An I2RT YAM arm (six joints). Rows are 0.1 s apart.
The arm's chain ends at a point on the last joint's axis. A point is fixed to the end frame.
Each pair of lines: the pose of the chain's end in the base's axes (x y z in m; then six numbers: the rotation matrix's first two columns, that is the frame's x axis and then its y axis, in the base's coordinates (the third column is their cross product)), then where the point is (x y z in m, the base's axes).
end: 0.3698 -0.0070 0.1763 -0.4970 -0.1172 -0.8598 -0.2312 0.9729 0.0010
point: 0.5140 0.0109 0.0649
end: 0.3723 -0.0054 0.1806 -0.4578 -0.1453 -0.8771 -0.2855 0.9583 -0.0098
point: 0.5192 0.0206 0.0745
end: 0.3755 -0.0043 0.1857 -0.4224 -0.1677 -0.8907 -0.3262 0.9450 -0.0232
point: 0.5245 0.0277 0.0843
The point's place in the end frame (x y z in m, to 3 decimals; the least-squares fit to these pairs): 0.022 -0.016 0.181
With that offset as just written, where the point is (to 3 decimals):
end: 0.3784 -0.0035 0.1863 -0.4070 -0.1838 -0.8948 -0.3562 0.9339 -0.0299
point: 0.527 0.033 0.086
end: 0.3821 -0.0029 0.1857 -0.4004 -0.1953 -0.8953 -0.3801 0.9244 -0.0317
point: 0.530 0.037 0.086
